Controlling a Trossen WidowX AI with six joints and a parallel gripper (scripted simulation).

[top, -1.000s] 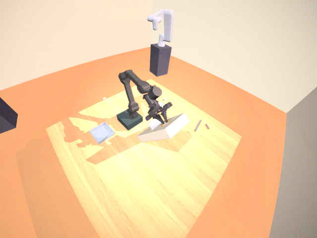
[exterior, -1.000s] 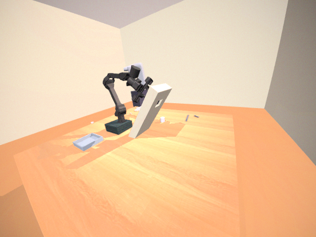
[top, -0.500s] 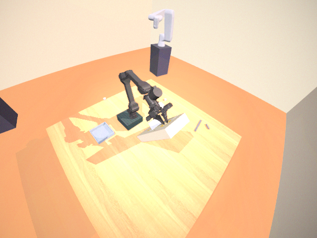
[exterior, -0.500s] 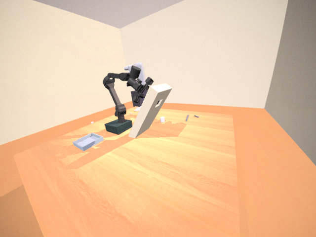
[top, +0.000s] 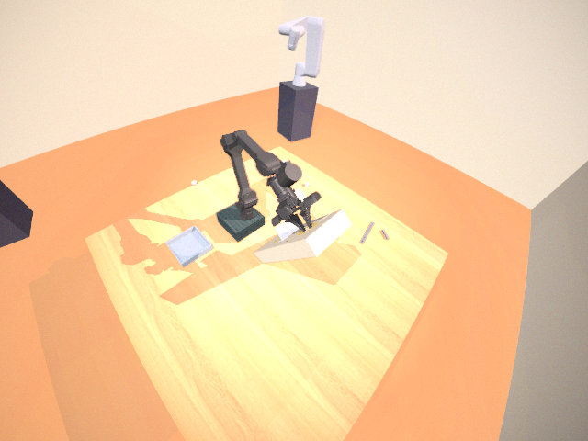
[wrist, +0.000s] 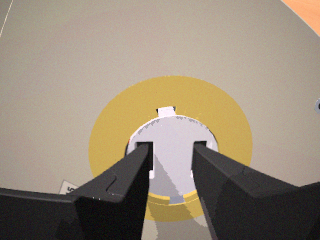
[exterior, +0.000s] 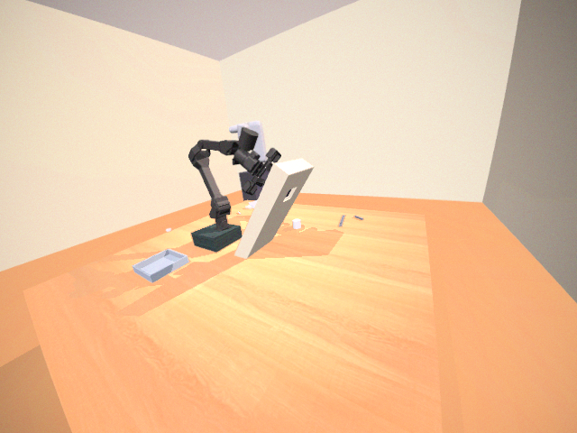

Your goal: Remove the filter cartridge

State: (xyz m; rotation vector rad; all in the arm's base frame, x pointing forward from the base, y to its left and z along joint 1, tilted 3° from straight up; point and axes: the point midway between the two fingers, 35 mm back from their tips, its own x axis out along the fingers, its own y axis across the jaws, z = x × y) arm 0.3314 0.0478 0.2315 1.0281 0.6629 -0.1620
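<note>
Right now my gripper tip is 10 mm short of the round filter cartridge and 10 mm above it. Also, from my gripper tip: grey-blue tray (370 mm behind, 360 mm to the right, 270 mm below).
</note>
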